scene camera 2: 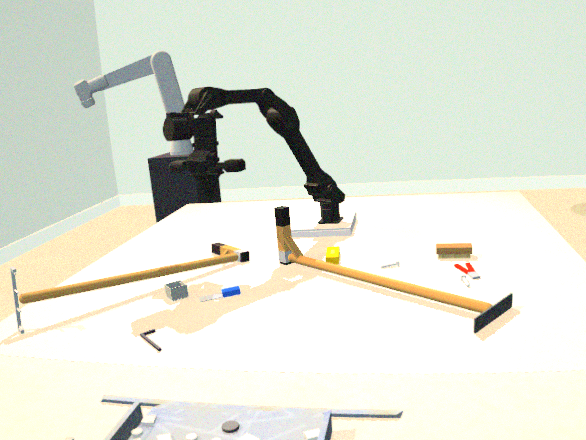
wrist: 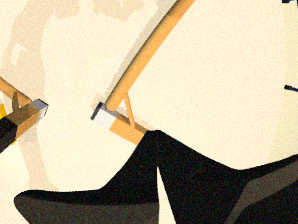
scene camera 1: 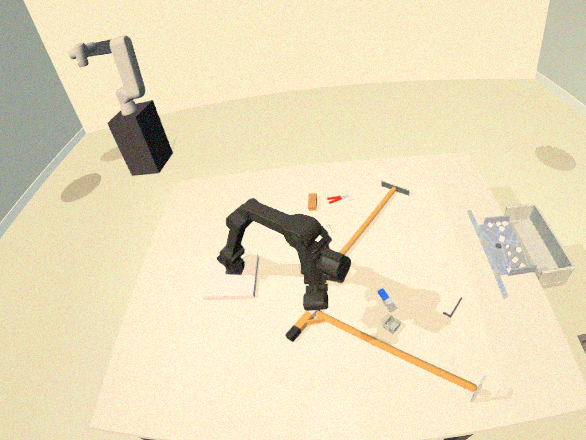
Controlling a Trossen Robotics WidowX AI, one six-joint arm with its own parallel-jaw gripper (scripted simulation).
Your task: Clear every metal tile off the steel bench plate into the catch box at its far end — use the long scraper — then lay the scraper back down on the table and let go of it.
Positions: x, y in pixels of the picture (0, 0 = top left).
Labels:
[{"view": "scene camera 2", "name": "my gripper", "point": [209, 200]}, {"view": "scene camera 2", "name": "long scraper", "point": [289, 253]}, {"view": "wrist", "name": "my gripper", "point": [153, 136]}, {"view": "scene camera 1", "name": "my gripper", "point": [320, 297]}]

